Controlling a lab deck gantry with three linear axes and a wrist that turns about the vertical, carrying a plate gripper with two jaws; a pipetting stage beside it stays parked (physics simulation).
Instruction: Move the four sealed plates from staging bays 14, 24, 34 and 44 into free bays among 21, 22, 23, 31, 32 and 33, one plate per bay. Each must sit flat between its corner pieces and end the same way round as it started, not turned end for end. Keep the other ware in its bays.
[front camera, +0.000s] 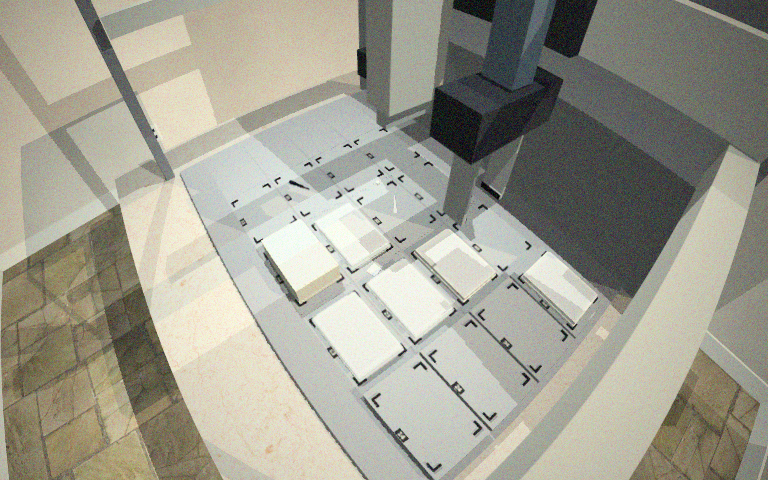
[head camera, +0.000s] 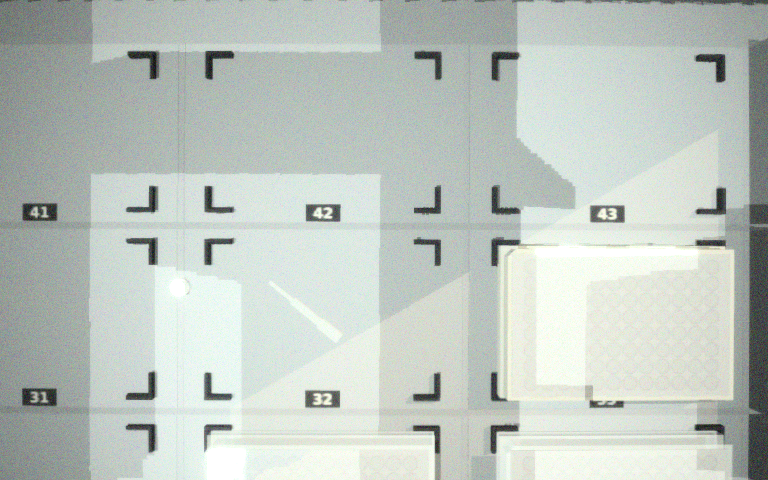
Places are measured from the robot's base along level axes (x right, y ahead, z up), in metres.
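Pixels of known places: gripper, fingertip midpoint: (front camera: 473, 203); robot's base at its link origin: (front camera: 233, 203).
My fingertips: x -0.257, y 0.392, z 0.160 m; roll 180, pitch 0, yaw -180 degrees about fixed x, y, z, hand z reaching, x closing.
For each thing: its top centre in the pictures, then the offset to it from my fingertips.
- pale sealed plate at its top centre: (head camera: 621, 325) (front camera: 456, 260) dz -0.145, dx +0.000, dy +0.000 m
- third plate at its top centre: (front camera: 350, 231) dz -0.145, dx +0.107, dy -0.164 m
- more plate at its top centre: (front camera: 561, 284) dz -0.131, dx -0.107, dy +0.164 m
- tall box at its top centre: (front camera: 297, 252) dz -0.118, dx +0.214, dy -0.164 m
- white tapered piece at its top centre: (head camera: 303, 311) (front camera: 394, 203) dz -0.152, dx -0.006, dy -0.174 m
- round white cap at its top centre: (head camera: 177, 287) dz -0.155, dx -0.018, dy -0.245 m
- dark tool at its top centre: (front camera: 299, 183) dz -0.152, dx +0.117, dy -0.342 m
A pale sealed plate (front camera: 461, 271) (head camera: 617, 333) lies between the corners of bay 33. Another pale plate (front camera: 410, 300) (head camera: 617, 466) lies in bay 23, and a third plate (front camera: 352, 234) (head camera: 317, 466) lies in bay 22. One more plate (front camera: 557, 288) lies in staging bay 44. Staging bays 14 (front camera: 424, 404), 24 (front camera: 478, 373) and 34 (front camera: 523, 328) hold no plate. My gripper (front camera: 478, 209) is open, its two jaws hanging above the deck behind the bay 33 plate with nothing between them. The head view does not show the jaws.
A tall box (front camera: 300, 254) stands in bay 12 and a pale plate (front camera: 357, 336) in bay 13. A white tapered piece (front camera: 394, 203) (head camera: 308, 314) lies in bay 32, a round white cap (head camera: 179, 286) between bays 31 and 32, a dark tool (front camera: 298, 184) in bay 21.
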